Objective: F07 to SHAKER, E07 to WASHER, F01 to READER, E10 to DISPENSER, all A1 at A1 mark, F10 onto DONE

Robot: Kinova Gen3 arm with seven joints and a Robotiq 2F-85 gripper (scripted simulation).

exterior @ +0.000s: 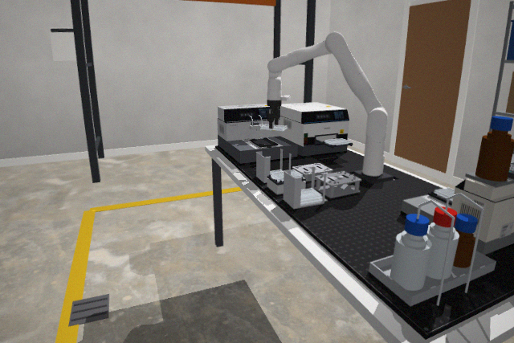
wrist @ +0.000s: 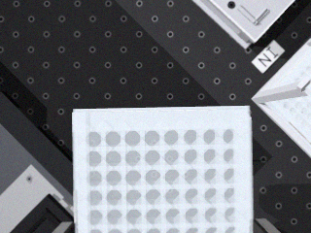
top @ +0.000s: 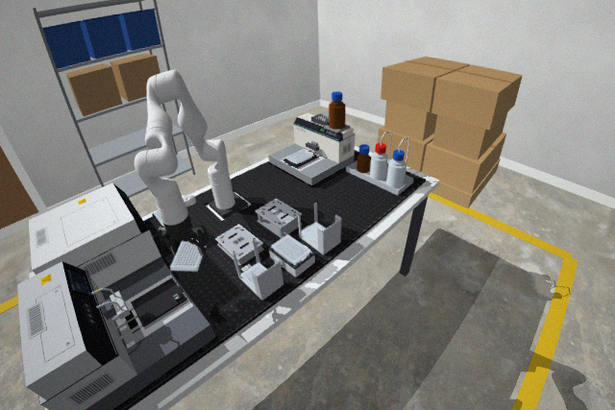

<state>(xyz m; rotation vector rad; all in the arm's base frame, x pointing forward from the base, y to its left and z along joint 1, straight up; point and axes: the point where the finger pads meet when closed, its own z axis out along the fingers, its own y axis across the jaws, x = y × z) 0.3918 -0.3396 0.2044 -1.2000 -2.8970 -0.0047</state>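
My gripper is now 15 cm to the left of the washer stage, 13 cm above it and 1 cm past it. The rest, counted from my hand: dispenser deck 83 cm to the left, 36 cm behind, 19 cm below; brown bottle 99 cm to the left, 25 cm behind, 7 cm above; dispenser stage 81 cm to the left, 36 cm behind, 15 cm below.
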